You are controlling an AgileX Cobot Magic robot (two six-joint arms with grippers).
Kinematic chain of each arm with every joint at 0, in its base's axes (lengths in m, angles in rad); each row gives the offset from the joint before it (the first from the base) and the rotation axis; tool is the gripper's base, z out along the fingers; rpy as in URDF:
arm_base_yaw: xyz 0 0 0.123 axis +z
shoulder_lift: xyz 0 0 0 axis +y
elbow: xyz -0.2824 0 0.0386 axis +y
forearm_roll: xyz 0.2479 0 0.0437 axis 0.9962 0 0.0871
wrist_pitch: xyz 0 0 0 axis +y
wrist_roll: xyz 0.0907 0 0.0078 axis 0.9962 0 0.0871
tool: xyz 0 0 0 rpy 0 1.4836 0
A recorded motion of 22 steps. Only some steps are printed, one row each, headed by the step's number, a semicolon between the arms.
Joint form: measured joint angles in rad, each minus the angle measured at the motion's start. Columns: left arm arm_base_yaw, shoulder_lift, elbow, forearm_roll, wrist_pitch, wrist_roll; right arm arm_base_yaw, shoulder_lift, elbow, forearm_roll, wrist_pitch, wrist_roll.
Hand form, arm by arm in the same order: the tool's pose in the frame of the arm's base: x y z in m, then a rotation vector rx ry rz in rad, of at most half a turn. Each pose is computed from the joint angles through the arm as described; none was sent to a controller.
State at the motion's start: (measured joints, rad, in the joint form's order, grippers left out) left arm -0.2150 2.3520 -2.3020 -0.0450 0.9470 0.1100; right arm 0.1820 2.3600 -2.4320 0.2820 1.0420 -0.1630
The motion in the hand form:
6: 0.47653 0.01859 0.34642 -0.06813 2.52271 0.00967; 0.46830 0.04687 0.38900 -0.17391 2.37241 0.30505
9: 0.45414 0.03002 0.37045 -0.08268 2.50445 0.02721; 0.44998 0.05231 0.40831 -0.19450 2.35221 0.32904
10: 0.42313 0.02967 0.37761 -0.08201 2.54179 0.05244; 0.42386 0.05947 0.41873 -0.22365 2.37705 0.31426
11: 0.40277 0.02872 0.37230 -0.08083 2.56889 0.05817; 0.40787 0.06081 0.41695 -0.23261 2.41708 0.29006
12: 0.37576 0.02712 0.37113 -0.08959 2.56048 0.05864; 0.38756 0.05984 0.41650 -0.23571 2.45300 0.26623
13: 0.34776 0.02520 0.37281 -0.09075 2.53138 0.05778; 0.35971 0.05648 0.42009 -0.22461 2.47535 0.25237
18: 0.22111 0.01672 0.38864 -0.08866 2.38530 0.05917; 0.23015 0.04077 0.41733 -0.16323 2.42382 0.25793
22: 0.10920 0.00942 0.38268 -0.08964 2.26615 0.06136; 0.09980 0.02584 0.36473 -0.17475 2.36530 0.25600
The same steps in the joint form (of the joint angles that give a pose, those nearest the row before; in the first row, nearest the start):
6: 0.2540 -0.2050 -0.0020 0.0450 0.2500 -0.1250; -0.1270 -0.2190 -0.0030 -0.0320 0.1650 0.0740
9: 0.2810 -0.2970 0.0610 0.0450 0.2610 -0.1100; -0.1160 -0.2900 0.0440 -0.0150 0.1720 0.0710
10: 0.2810 -0.4290 0.2380 0.0650 0.2530 -0.1100; -0.0910 -0.4000 0.1760 -0.0370 0.1730 0.0700
11: 0.2810 -0.5170 0.3870 0.0700 0.2190 -0.1100; -0.0790 -0.4690 0.2820 -0.0630 0.1730 0.0730
12: 0.2810 -0.6310 0.5520 0.0730 0.1600 -0.1190; -0.0710 -0.5510 0.3971 -0.0870 0.1730 0.0780
13: 0.2810 -0.7450 0.6950 0.0730 0.1020 -0.1220; -0.0680 -0.6570 0.5230 -0.1030 0.1720 0.0900
18: 0.2810 -1.2200 1.1040 0.0730 0.0220 -0.1250; -0.0670 -1.1470 1.0520 -0.1090 0.0740 0.1250
22: 0.2810 -1.6420 1.3370 0.0730 0.0920 -0.1260; -0.0669 -1.6690 1.5220 -0.1071 0.0690 0.1161

